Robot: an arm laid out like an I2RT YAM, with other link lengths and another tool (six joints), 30 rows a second.
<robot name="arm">
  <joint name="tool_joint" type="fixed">
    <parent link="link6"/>
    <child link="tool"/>
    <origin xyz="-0.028 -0.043 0.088" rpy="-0.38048 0 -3.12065"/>
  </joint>
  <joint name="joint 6" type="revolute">
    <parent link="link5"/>
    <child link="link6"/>
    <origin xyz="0.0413 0 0.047" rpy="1.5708 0 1.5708"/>
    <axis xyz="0 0 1"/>
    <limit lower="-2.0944" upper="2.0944"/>
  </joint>
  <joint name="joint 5" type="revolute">
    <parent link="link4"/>
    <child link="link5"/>
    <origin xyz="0.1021 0.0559 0.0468" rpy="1.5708 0 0"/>
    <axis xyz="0 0 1"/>
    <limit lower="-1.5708" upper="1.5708"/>
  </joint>
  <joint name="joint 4" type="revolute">
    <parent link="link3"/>
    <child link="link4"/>
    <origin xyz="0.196 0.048 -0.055"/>
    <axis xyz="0 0 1"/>
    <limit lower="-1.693" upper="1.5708"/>
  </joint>
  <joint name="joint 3" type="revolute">
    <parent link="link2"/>
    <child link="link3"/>
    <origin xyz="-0.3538 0 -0.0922" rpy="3.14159 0 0"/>
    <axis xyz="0 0 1"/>
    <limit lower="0" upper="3.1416"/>
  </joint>
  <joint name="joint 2" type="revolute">
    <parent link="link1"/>
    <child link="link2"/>
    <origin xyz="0.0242 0.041 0.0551" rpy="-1.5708 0 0"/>
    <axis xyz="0 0 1"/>
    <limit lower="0" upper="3.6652"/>
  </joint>
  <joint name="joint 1" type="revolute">
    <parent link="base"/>
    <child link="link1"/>
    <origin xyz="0 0 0.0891"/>
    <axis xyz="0 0 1"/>
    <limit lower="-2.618" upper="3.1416"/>
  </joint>
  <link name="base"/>
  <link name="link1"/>
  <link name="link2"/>
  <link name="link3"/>
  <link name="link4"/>
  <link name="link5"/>
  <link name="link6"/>
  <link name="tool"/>
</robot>
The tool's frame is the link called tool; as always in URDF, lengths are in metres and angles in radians.
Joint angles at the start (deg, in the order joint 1, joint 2, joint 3, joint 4, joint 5, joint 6):
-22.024, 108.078, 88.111, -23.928, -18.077, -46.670
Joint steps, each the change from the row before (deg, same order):
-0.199, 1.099, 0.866, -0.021, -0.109, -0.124
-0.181, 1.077, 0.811, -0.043, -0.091, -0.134
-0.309, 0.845, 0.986, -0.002, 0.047, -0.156
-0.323, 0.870, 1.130, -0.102, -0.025, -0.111
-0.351, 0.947, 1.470, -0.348, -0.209, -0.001
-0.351, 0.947, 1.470, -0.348, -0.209, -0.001
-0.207, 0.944, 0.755, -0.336, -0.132, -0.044
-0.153, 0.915, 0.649, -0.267, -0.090, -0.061
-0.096, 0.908, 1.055, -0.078, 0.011, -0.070
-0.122, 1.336, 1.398, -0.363, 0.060, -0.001
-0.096, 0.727, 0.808, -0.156, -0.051, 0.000
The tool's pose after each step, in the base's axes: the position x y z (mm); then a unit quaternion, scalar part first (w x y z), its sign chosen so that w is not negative. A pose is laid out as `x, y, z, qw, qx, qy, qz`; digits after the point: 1 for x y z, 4 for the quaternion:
483.3, -148.5, 322.9, 0.4279, 0.3739, 0.7385, 0.3630
487.7, -151.8, 318.9, 0.4261, 0.3752, 0.7391, 0.3626
491.7, -156.5, 317.8, 0.4282, 0.3756, 0.7385, 0.3608
495.7, -161.3, 317.1, 0.4304, 0.3761, 0.7376, 0.3596
500.2, -166.3, 317.4, 0.4322, 0.3769, 0.7359, 0.3600
504.6, -171.3, 317.7, 0.4340, 0.3778, 0.7342, 0.3603
507.6, -174.5, 313.2, 0.4306, 0.3807, 0.7348, 0.3602
510.5, -177.1, 308.5, 0.4270, 0.3833, 0.7356, 0.3600
514.9, -180.1, 306.6, 0.4279, 0.3831, 0.7355, 0.3594
520.6, -184.1, 302.2, 0.4262, 0.3854, 0.7357, 0.3584
523.8, -186.4, 300.2, 0.4259, 0.3862, 0.7355, 0.3584

